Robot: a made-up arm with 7 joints. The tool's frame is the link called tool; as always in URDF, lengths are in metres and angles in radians.
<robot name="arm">
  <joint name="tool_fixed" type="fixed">
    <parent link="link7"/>
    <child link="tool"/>
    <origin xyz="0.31 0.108 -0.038"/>
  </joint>
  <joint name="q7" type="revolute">
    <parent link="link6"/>
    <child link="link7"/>
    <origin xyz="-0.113 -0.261 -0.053"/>
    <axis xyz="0 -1 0"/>
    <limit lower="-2.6" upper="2.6" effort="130" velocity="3"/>
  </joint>
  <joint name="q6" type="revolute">
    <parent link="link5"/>
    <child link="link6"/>
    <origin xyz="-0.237 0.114 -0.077"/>
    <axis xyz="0 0 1"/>
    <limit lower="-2.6" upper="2.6" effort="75" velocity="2.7"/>
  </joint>
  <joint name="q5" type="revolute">
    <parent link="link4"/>
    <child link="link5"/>
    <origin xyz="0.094 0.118 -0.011"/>
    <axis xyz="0 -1 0"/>
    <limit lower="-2.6" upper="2.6" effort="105" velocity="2.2"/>
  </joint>
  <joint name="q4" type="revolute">
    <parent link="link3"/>
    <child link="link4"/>
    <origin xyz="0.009 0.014 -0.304"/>
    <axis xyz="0 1 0"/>
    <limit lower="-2.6" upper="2.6" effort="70" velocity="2.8"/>
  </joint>
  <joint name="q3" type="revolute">
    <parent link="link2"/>
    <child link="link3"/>
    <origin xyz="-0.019 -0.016 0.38"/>
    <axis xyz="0 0 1"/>
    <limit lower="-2.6" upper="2.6" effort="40" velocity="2.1"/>
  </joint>
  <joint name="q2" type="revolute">
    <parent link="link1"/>
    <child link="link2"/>
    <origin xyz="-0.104 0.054 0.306"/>
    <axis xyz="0 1 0"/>
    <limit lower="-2.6" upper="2.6" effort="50" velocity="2.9"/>
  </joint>
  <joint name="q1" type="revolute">
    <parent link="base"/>
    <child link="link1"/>
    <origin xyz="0 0 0.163"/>
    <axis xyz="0 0 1"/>
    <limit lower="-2.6" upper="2.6" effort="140" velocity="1.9"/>
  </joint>
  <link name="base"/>
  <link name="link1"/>
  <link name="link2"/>
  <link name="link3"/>
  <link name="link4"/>
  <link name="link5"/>
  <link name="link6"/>
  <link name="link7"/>
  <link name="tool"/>
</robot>
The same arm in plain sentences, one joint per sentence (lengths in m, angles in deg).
The arm has seven revolute joints in a row. What follows holds with every joint at zero, and every direction is one of the base frame's. Joint 1 sits 0.163 m along +z from the base frame's origin and turns about +z, from -148.97 to 148.97 deg. Joint 2 sits 0.104 m along -x and 0.054 m along +y and 0.306 m along +z from joint 1 and turns about +y, from -148.97 to 148.97 deg. Joint 3 sits 0.019 m along -x and 0.016 m along -y and 0.38 m along +z from joint 2 and turns about +z, from -148.97 to 148.97 deg. Joint 4 sits 0.009 m along +x and 0.014 m along +y and 0.304 m along -z from joint 3 and turns about +y, from -148.97 to 148.97 deg. Joint 5 sits 0.094 m along +x and 0.118 m along +y and 0.011 m along -z from joint 4 and turns about -y, from -148.97 to 148.97 deg. Joint 6 sits 0.237 m along -x and 0.114 m along +y and 0.077 m along -z from joint 5 and turns about +z, from -148.97 to 148.97 deg. Joint 7 sits 0.113 m along -x and 0.261 m along -y and 0.053 m along -z from joint 6 and turns about -y, from -148.97 to 148.97 deg. The tool frame, which is the frame that the pose is given for, sits 0.31 m along +x and 0.108 m along +y and 0.038 m along -z from joint 7; its axes are parallel to the base frame's.
